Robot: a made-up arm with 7 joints.
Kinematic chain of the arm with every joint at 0, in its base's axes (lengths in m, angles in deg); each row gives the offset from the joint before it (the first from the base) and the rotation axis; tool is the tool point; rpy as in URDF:
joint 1: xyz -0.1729 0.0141 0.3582 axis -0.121 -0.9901 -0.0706
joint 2: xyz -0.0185 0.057 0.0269 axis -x
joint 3: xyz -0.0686 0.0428 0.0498 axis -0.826 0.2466 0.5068
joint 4: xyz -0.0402 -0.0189 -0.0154 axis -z
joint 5: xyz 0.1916 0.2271 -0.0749 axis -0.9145 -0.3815 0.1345
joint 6: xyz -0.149 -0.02 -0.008 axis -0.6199 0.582 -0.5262
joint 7: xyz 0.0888 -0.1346 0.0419 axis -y
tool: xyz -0.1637 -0.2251 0.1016 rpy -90 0 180
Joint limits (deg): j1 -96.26..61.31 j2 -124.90..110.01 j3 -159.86..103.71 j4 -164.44..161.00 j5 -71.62..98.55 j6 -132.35..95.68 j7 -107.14..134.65
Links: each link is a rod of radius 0.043 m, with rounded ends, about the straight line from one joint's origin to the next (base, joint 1, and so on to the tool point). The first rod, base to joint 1, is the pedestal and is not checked.
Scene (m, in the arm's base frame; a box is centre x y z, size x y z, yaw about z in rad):
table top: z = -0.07
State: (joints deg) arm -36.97 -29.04 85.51 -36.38 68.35 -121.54 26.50
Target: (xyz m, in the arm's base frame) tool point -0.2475 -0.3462 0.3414
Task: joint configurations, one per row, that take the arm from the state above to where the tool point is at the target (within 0.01 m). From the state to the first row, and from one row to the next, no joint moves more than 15 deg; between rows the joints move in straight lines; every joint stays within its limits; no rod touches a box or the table.
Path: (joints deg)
1: -37.41 -14.34 88.11 -31.87 67.34 -123.08 31.44
2: -37.84 0.36 90.71 -27.37 66.33 -124.63 36.38
3: -38.28 15.06 93.31 -22.86 65.32 -126.17 41.32
4: -38.72 29.76 95.91 -18.36 64.32 -127.72 46.26
5: -39.15 44.46 98.51 -13.85 63.31 -129.26 51.20
6: -39.59 59.16 101.11 -9.35 62.30 -130.81 56.14
7: -40.03 73.86 103.71 -4.84 61.29 -132.35 61.08

